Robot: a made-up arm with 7 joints. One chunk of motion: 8 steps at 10 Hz.
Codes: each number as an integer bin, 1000 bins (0 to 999) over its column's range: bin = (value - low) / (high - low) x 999, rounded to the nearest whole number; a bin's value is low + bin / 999 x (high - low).
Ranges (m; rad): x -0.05..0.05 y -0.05..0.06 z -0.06..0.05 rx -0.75..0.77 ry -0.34..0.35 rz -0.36..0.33
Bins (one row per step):
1: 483 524 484 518 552 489
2: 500 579 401 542 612 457
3: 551 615 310 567 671 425
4: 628 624 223 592 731 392
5: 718 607 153 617 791 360
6: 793 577 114 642 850 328
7: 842 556 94 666 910 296
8: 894 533 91 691 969 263
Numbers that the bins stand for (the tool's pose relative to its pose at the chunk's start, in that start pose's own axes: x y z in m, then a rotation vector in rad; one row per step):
1: -0.0017 0.0077 -0.0067 0.0381 0.0413 -0.0223
2: 0.0001 0.0138 -0.0158 0.0747 0.0827 -0.0444
3: 0.0052 0.0177 -0.0259 0.1127 0.1235 -0.0665
4: 0.0129 0.0187 -0.0354 0.1507 0.1649 -0.0892
5: 0.0219 0.0168 -0.0432 0.1888 0.2063 -0.1114
6: 0.0294 0.0135 -0.0474 0.2268 0.2471 -0.1335
7: 0.0343 0.0112 -0.0496 0.2633 0.2885 -0.1556
8: 0.0395 0.0087 -0.0500 0.3014 0.3293 -0.1783

